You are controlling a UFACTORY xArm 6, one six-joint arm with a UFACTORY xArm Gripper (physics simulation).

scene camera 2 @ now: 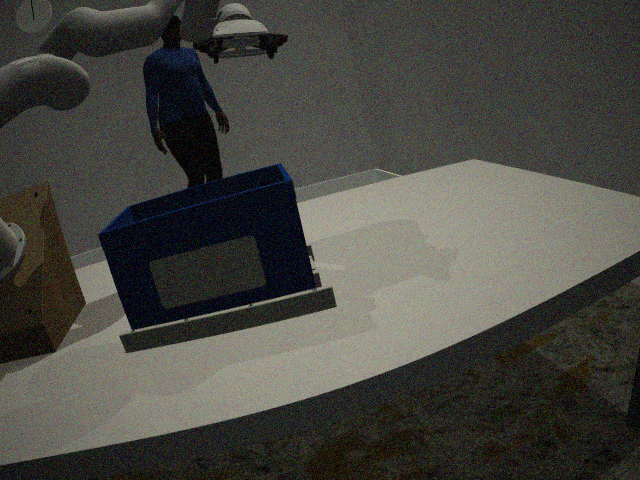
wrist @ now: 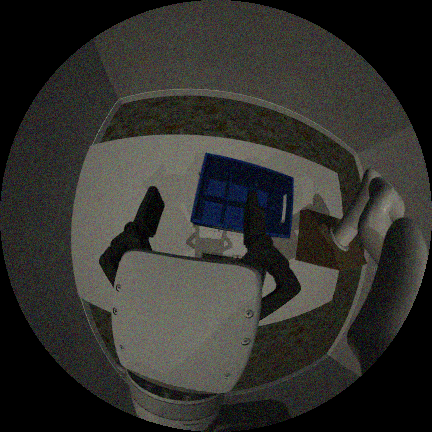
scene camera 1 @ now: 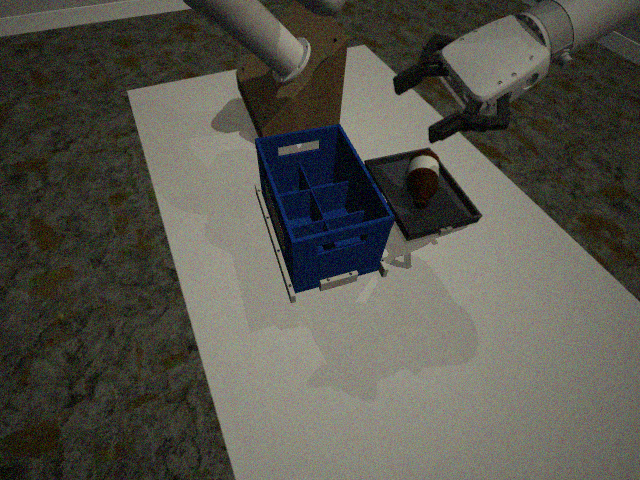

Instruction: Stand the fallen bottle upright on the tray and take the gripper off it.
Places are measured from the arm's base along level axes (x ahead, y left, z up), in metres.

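Pixels of known places: gripper, between the fingertips: [scene camera 2: 244,52] [wrist: 201,197] [scene camera 1: 411,110]; arm's base, origin of its link: [scene camera 2: 1,253] [wrist: 338,238] [scene camera 1: 292,61].
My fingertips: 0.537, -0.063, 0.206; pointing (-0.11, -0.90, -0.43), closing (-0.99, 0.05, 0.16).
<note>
For each thing: its middle in the pictures, then the offset to it from my fingertips, as dx, dy, dz. "pt": a spot on its surface instead.
- brown bottle, middle of its body: [scene camera 1: 422,182] -0.125, +0.221, -0.332
- dark tray, a spot on its surface: [scene camera 1: 433,221] pt -0.034, +0.200, -0.369
- tall blue divided crate, middle of its body: [scene camera 2: 209,251] [scene camera 1: 317,205] [wrist: 240,201] -0.126, -0.063, -0.287
The brown bottle [scene camera 1: 424,180] with a white label lies on its side on the dark tray [scene camera 1: 433,221], its neck pointing toward the front in scene view 1. In scene view 2 the bottle and tray do not show; in the wrist view the bottle does not show. My gripper [scene camera 1: 418,109] [scene camera 2: 243,56] [wrist: 201,197] is open, with nothing between its fingers. It hangs well above the tray and the bottle, apart from both.
A tall blue divided crate [scene camera 1: 343,258] [scene camera 2: 286,258] [wrist: 215,190] stands right beside the tray. Low metal rails [scene camera 1: 277,250] [scene camera 2: 230,321] edge the crate. A brown wooden block [scene camera 1: 310,103] [scene camera 2: 62,289] [wrist: 312,240] stands behind it. A person [scene camera 2: 180,93] stands beyond the table.
</note>
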